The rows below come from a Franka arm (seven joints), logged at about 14 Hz.
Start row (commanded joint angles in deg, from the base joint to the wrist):
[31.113, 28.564, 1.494, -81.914, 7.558, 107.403, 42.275]
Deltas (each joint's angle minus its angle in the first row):
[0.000, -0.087, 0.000, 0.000, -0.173, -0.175, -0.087]
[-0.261, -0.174, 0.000, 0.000, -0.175, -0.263, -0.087]
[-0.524, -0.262, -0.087, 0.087, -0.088, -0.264, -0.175]
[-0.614, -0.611, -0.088, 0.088, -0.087, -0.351, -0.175]
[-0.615, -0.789, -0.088, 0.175, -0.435, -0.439, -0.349]
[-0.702, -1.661, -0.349, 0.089, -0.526, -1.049, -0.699]
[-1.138, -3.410, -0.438, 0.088, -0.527, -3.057, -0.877]
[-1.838, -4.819, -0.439, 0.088, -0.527, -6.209, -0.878]
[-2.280, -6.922, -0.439, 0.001, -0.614, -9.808, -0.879]
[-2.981, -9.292, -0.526, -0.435, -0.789, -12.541, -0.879]
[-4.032, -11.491, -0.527, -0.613, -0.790, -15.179, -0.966]
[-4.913, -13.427, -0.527, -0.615, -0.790, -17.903, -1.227]
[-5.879, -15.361, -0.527, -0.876, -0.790, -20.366, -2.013]
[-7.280, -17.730, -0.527, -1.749, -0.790, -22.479, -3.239]
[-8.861, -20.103, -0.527, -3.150, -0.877, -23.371, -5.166]
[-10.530, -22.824, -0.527, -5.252, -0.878, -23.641, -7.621]
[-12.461, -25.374, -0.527, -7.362, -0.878, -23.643, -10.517]
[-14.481, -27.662, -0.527, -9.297, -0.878, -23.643, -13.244]
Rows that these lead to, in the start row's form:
[31.113, 28.477, 1.494, -81.914, 7.385, 107.228, 42.188]
[30.852, 28.390, 1.494, -81.914, 7.383, 107.140, 42.188]
[30.589, 28.302, 1.407, -81.827, 7.470, 107.139, 42.100]
[30.499, 27.953, 1.406, -81.826, 7.471, 107.052, 42.100]
[30.498, 27.775, 1.406, -81.739, 7.123, 106.964, 41.926]
[30.411, 26.903, 1.145, -81.825, 7.032, 106.354, 41.576]
[29.975, 25.154, 1.056, -81.826, 7.031, 104.346, 41.398]
[29.275, 23.745, 1.055, -81.826, 7.031, 101.194, 41.397]
[28.833, 21.642, 1.055, -81.913, 6.944, 97.595, 41.396]
[28.132, 19.272, 0.968, -82.349, 6.769, 94.862, 41.396]
[27.081, 17.073, 0.967, -82.527, 6.768, 92.224, 41.309]
[26.200, 15.137, 0.967, -82.529, 6.768, 89.500, 41.048]
[25.234, 13.203, 0.967, -82.790, 6.768, 87.037, 40.262]
[23.833, 10.834, 0.967, -83.663, 6.768, 84.924, 39.036]
[22.252, 8.461, 0.967, -85.064, 6.681, 84.032, 37.109]
[20.583, 5.740, 0.967, -87.166, 6.680, 83.762, 34.654]
[18.652, 3.190, 0.967, -89.276, 6.680, 83.760, 31.758]
[16.632, 0.902, 0.967, -91.211, 6.680, 83.760, 29.031]

